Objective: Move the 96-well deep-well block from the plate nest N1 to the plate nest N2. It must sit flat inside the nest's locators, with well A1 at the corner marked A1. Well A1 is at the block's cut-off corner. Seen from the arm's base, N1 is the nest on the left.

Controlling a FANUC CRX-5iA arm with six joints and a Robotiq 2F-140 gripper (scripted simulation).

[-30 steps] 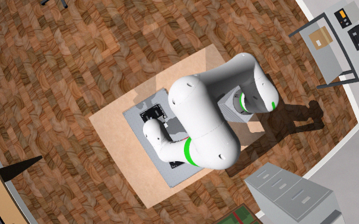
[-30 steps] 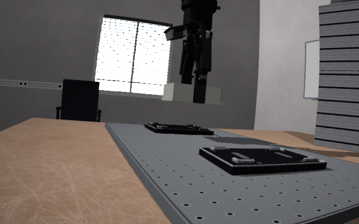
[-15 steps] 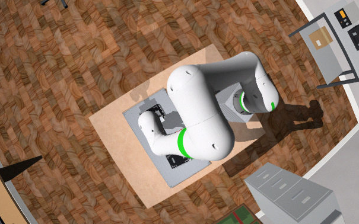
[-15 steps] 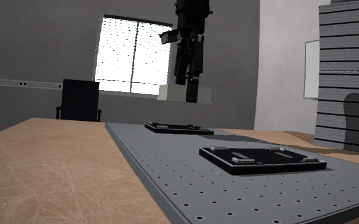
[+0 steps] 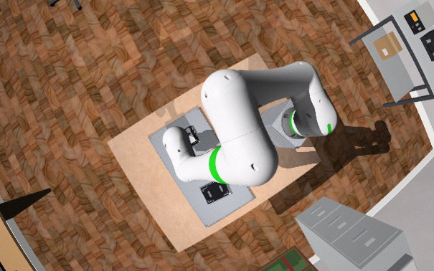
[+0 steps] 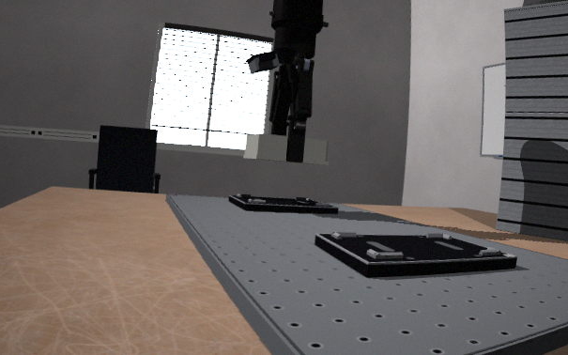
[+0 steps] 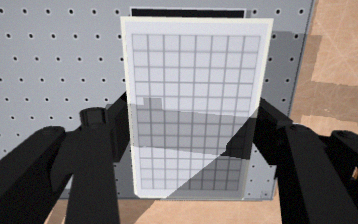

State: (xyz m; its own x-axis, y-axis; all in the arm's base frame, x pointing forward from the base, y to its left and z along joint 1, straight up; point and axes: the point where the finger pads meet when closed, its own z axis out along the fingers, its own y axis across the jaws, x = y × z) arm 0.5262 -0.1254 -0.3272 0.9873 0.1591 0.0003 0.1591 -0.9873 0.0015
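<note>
My hand is 10 mm above the 96-well deep-well block. The rest, counted from my hand: black nest (370 mm to the left, 100 mm below, 60 mm behind).
</note>
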